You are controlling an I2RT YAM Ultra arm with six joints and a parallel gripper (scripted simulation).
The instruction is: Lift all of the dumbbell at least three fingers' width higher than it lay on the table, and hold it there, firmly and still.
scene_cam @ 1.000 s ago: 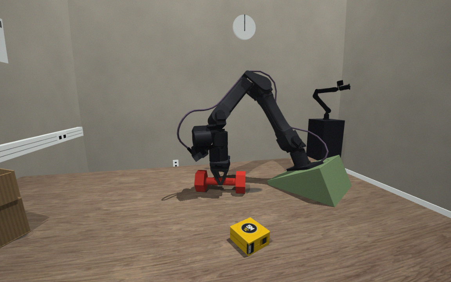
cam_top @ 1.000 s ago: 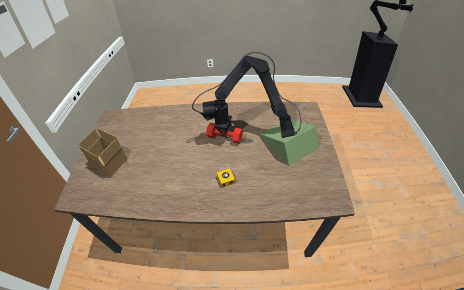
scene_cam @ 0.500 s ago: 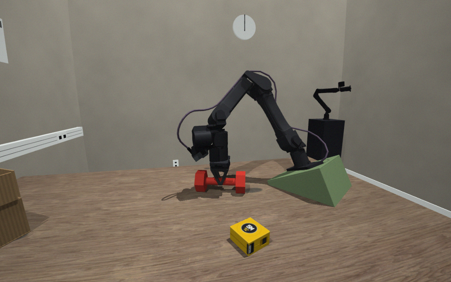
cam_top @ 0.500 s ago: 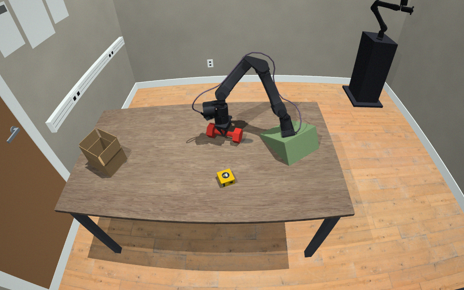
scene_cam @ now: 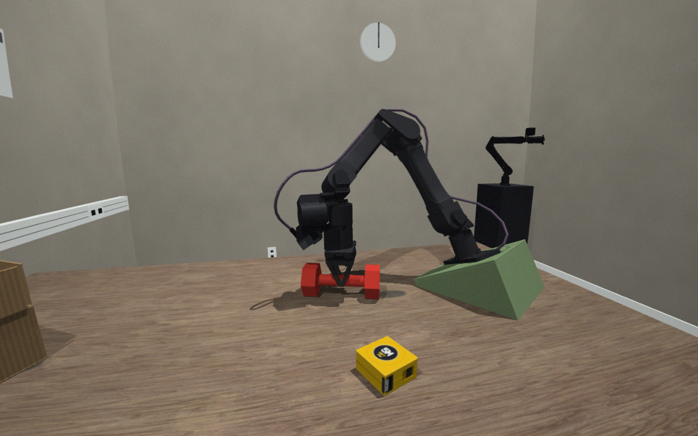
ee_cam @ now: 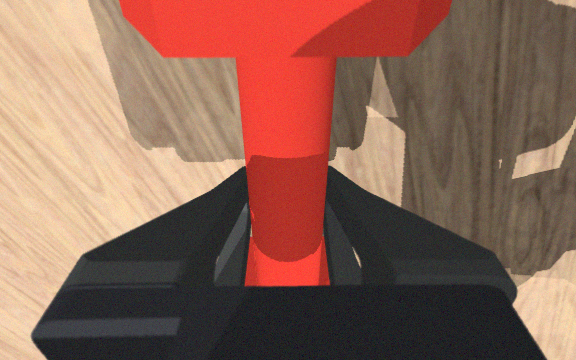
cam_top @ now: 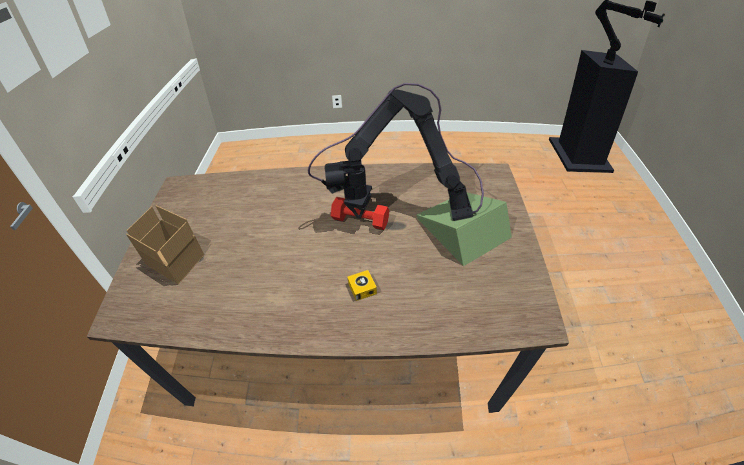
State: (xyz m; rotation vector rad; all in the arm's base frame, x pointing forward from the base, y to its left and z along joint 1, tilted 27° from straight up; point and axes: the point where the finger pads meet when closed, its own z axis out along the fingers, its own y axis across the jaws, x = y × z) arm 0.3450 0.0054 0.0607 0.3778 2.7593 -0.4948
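Now: the red dumbbell right at my hand.
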